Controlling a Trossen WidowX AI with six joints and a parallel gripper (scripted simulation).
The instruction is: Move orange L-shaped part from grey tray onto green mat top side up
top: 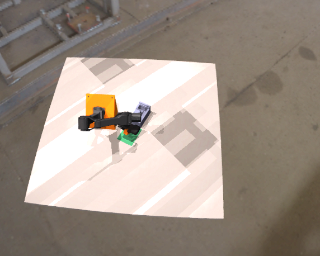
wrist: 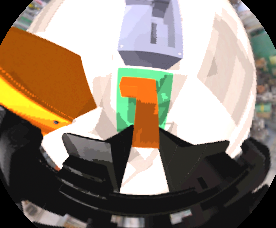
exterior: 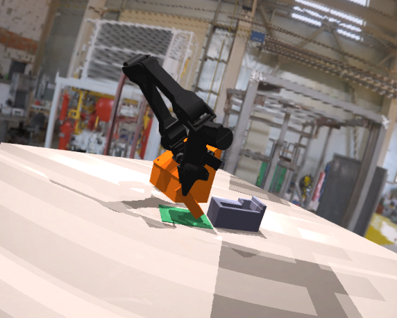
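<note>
My gripper tip is now 40 mm to the right of the orange L-shaped part and 30 mm above it. Also, from my gripper tip: green mat 10 mm ahead, 20 mm to the left, 80 mm below.
</note>
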